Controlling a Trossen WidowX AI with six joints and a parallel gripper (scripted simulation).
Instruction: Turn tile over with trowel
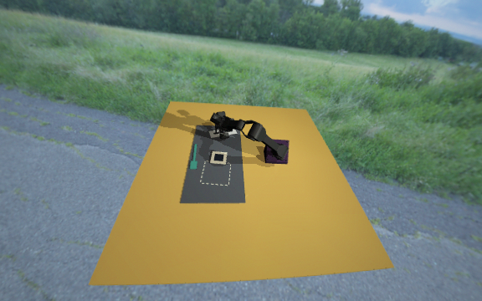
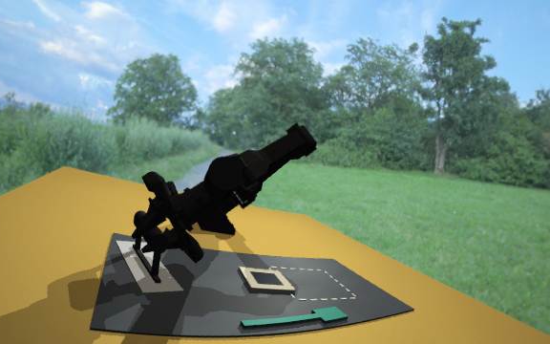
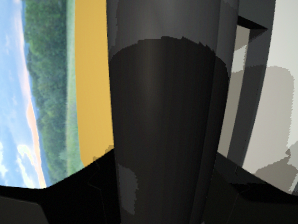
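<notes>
My gripper tip is 27 cm to the right of the tile, 4 cm above it and 1 cm past it. Round my gripper tip: dark mat 26 cm to the left, 7 cm below, 1 cm ahead; then green trowel 29 cm to the left, 14 cm ahead, 4 cm below.
</notes>
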